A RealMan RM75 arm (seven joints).
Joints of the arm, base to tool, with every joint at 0 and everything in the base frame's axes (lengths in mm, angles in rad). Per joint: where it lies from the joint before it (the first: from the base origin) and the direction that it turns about. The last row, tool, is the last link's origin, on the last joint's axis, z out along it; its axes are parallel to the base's.
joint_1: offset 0.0 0.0 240.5 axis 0 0 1
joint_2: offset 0.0 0.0 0.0 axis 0 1 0
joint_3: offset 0.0 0.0 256.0 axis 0 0 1
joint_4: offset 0.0 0.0 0.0 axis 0 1 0
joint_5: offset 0.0 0.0 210.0 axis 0 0 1
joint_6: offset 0.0 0.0 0.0 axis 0 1 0
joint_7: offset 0.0 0.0 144.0 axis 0 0 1
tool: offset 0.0 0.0 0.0
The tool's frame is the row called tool.
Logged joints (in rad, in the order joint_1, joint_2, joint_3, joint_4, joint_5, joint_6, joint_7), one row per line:
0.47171, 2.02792, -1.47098, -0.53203, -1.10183, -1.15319, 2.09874
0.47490, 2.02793, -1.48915, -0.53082, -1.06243, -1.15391, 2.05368
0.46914, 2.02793, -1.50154, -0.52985, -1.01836, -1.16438, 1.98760
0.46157, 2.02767, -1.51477, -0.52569, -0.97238, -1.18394, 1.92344
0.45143, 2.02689, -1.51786, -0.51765, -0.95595, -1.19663, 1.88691
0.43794, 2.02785, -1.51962, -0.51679, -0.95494, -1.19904, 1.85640
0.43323, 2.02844, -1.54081, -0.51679, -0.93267, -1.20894, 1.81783
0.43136, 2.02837, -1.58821, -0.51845, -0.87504, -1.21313, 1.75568
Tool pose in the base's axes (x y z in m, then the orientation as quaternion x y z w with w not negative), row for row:
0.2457, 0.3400, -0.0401, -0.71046, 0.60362, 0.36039, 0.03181
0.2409, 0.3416, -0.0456, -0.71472, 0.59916, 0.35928, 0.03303
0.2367, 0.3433, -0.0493, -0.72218, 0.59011, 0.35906, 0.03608
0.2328, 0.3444, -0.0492, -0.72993, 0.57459, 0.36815, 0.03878
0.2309, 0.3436, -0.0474, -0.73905, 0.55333, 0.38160, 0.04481
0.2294, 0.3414, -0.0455, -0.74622, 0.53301, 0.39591, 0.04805
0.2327, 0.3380, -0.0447, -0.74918, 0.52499, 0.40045, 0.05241
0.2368, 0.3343, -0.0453, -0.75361, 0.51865, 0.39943, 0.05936
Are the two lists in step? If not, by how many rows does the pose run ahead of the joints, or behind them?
The pose runs 2 rows behind the joints: the pose in row i belongs to the joints in row i - 2.
